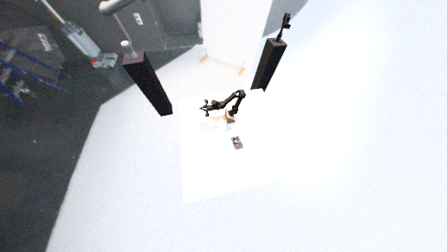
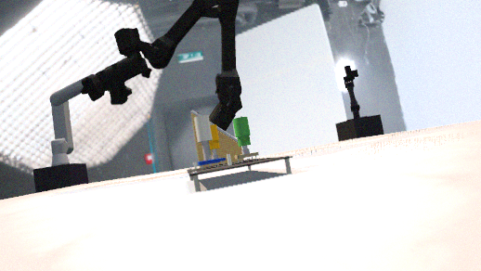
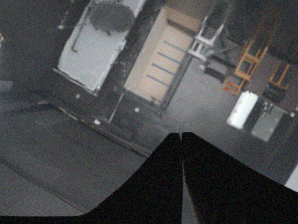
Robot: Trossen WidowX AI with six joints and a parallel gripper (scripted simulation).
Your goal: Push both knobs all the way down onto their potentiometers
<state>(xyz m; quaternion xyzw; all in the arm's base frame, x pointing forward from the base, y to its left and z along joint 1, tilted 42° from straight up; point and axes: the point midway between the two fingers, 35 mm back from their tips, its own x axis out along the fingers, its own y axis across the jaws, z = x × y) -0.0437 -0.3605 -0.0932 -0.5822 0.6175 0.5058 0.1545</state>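
Now: the yellow knob 35 cm ahead of my gripper tip, 33 cm to the left of it and 21 cm below it. From my gripper tip the other things lie so: green knob 41 cm ahead, 36 cm to the left, 21 cm below.
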